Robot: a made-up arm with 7 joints. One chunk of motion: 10 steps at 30 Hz.
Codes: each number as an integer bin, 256 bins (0 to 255) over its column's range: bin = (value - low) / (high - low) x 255, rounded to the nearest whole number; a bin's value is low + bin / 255 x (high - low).
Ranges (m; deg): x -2.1..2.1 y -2.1..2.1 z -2.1..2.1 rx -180..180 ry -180..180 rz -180..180
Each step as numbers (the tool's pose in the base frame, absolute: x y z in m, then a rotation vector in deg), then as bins.
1 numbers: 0.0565 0.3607 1.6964 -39.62 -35.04 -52.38
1 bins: 131 149 230 99 103 90
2 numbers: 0.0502 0.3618 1.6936 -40.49 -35.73 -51.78
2 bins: 131 149 230 99 102 91
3 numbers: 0.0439 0.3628 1.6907 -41.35 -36.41 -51.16
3 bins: 130 150 230 98 102 91
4 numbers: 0.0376 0.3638 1.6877 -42.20 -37.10 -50.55
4 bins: 130 150 230 98 101 92
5 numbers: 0.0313 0.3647 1.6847 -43.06 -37.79 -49.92
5 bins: 129 150 230 97 101 92
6 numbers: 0.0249 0.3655 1.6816 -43.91 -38.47 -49.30
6 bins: 129 150 230 96 100 93
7 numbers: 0.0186 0.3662 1.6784 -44.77 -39.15 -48.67
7 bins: 129 150 229 96 100 93
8 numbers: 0.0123 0.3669 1.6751 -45.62 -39.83 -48.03
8 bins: 128 150 229 95 99 93
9 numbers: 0.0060 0.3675 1.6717 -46.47 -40.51 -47.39
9 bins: 128 150 229 95 99 94
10 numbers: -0.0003 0.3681 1.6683 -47.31 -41.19 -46.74
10 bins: 127 150 229 94 98 94
